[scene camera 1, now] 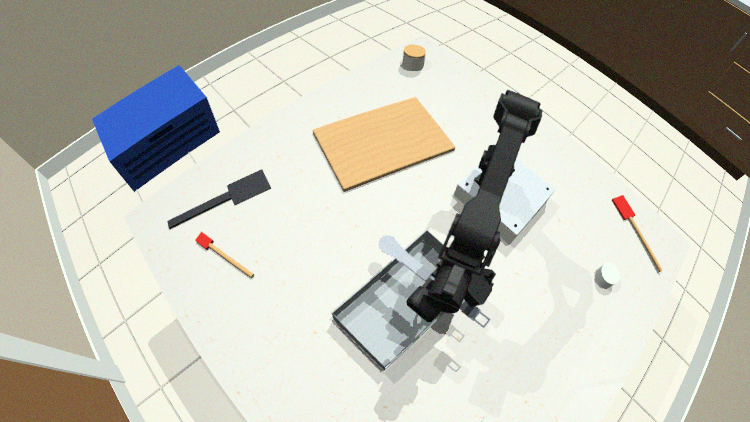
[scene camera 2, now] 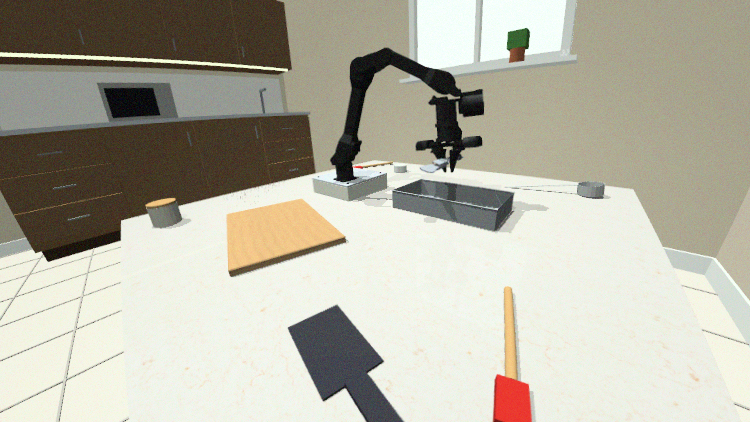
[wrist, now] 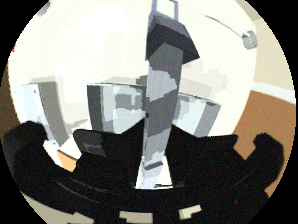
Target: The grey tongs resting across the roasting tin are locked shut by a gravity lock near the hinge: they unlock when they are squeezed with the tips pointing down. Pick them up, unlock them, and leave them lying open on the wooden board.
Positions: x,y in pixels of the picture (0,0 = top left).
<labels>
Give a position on a grey roasting tin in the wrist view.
114,108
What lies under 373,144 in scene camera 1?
A wooden board.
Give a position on a wooden board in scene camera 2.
259,237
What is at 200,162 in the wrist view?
My gripper.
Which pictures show my gripper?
Scene camera 1, scene camera 2 and the wrist view: all of them.
</labels>
